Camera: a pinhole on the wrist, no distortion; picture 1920 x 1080 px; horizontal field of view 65.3 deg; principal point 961.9 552.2 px. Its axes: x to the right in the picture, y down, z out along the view. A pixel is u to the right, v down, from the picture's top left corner.
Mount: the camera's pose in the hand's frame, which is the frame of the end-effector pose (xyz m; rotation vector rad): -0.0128 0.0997 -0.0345 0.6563 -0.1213 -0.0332
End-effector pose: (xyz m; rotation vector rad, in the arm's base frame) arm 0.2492 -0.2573 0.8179 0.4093 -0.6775 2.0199
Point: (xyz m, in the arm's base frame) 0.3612 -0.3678 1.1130
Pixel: 1290.6 613.3
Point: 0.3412 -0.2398 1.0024
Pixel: 1567.4 72.4
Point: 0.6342 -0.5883 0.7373
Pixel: outside the picture
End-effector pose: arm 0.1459 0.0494 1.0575 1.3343 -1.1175 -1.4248
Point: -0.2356 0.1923 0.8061
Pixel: 1016.1 424.6
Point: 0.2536 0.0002 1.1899
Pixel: behind the camera
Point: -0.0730 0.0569 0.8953
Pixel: 1379.7 311.4
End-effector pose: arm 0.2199 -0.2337 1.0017 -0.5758 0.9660 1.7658
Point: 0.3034 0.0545 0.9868
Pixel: 1814.6 448.8
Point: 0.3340 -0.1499 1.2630
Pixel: 247.2 828.3
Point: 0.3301 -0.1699 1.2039
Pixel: 322.2 633.6
